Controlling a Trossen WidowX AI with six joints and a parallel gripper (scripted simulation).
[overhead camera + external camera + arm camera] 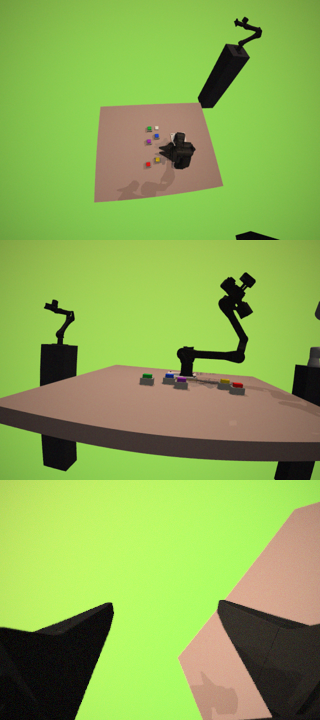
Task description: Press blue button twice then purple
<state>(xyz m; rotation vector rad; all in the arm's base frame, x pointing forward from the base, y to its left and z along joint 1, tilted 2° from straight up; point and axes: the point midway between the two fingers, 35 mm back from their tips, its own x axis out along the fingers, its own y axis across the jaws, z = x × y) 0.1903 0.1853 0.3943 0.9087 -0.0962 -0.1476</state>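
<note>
My gripper tip is now 370 mm above the blue button, 240 mm to the left of it and 40 mm past it. Also, from my gripper tip: red button (370 mm below, 60 mm ahead, 10 mm to the left); then yellow button (370 mm below, 30 mm behind, 20 mm to the right); then purple button (370 mm below, 190 mm to the right, 40 mm ahead).
</note>
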